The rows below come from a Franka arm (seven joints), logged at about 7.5 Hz.
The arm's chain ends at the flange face. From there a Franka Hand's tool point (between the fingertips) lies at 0.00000 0.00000 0.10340 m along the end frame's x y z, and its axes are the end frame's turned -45 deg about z.
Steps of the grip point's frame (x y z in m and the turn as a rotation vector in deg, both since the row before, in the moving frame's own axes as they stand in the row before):
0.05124, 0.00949, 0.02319, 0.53, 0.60, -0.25
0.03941, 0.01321, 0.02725, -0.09, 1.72, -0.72
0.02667, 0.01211, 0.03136, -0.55, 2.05, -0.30
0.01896, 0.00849, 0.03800, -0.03, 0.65, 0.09
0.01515, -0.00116, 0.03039, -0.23, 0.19, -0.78
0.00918, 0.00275, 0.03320, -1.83, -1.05, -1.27
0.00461, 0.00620, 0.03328, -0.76, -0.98, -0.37
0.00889, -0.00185, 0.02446, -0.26, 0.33, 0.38
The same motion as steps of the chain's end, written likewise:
0.04286, -0.02808, 0.02320, 0.80, 0.05, -0.25
0.03491, -0.01643, 0.02730, 1.15, 1.28, -0.72
0.02411, -0.00837, 0.03143, 1.06, 1.84, -0.30
0.01854, -0.00661, 0.03801, 0.44, 0.48, 0.09
0.00936, -0.01158, 0.03039, -0.03, 0.30, -0.78
0.00740, -0.00821, 0.03327, -2.04, 0.55, -1.27
0.00792, -0.00110, 0.03330, -1.23, -0.16, -0.37
0.00422, -0.00751, 0.02446, 0.05, 0.42, 0.38

